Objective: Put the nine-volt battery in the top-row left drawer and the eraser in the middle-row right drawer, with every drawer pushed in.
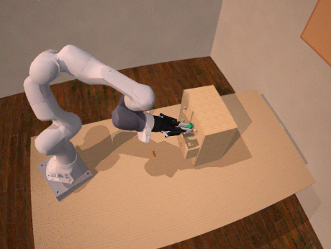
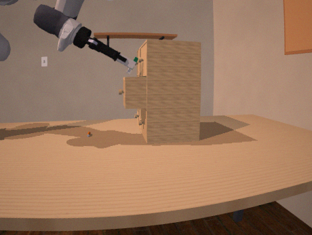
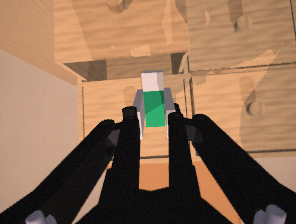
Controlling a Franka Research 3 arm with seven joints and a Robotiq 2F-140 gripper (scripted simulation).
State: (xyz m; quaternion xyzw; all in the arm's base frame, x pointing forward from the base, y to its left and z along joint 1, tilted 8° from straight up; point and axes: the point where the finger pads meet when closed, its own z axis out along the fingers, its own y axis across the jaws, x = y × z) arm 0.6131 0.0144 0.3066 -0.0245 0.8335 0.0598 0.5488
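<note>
My gripper is now 2 cm short of the green-and-white eraser and 2 cm above it. The rest, counted from my hand: small orange object (15 cm behind, 2 cm to the left, 27 cm below); then red nine-volt battery (13 cm ahead, 10 cm to the left, 4 cm below).
</note>
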